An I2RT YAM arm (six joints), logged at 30 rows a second.
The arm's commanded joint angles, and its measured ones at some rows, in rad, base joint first. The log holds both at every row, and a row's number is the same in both.
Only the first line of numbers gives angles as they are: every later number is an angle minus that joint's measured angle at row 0.
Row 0, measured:
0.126, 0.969, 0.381, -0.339, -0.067, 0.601
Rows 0 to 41, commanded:
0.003, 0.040, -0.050, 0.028, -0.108, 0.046
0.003, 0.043, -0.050, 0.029, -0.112, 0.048
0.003, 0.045, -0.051, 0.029, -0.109, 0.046
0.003, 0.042, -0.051, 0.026, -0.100, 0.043
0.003, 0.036, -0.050, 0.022, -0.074, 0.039
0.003, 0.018, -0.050, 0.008, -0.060, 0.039
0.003, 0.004, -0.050, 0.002, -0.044, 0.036
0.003, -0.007, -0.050, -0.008, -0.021, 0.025
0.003, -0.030, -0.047, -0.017, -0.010, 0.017
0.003, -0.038, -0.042, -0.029, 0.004, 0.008
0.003, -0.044, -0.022, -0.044, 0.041, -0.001
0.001, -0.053, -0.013, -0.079, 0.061, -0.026
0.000, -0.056, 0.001, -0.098, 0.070, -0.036
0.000, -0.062, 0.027, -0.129, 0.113, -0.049
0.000, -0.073, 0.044, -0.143, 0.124, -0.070
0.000, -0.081, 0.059, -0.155, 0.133, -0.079
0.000, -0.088, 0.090, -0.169, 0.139, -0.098
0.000, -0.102, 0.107, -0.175, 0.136, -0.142
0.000, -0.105, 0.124, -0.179, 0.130, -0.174
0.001, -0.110, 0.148, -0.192, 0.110, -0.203
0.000, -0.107, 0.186, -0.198, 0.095, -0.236
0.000, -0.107, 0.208, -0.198, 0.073, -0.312
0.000, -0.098, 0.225, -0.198, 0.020, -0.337
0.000, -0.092, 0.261, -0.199, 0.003, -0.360
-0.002, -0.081, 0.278, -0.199, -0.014, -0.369
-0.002, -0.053, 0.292, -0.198, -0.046, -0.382
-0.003, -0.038, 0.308, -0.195, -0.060, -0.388
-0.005, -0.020, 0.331, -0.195, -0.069, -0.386
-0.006, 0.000, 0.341, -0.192, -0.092, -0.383
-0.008, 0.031, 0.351, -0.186, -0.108, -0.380
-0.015, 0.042, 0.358, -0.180, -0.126, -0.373
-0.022, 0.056, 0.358, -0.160, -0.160, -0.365
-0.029, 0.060, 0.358, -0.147, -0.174, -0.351
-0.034, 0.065, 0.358, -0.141, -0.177, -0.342
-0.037, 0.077, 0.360, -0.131, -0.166, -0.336
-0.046, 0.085, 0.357, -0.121, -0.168, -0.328
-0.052, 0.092, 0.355, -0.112, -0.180, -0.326
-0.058, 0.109, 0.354, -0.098, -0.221, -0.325
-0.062, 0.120, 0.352, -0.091, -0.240, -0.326
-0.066, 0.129, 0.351, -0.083, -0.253, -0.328
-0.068, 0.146, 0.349, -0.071, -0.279, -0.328
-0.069, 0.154, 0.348, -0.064, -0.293, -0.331
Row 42, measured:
-0.061, 0.132, 0.327, -0.125, -0.201, -0.335
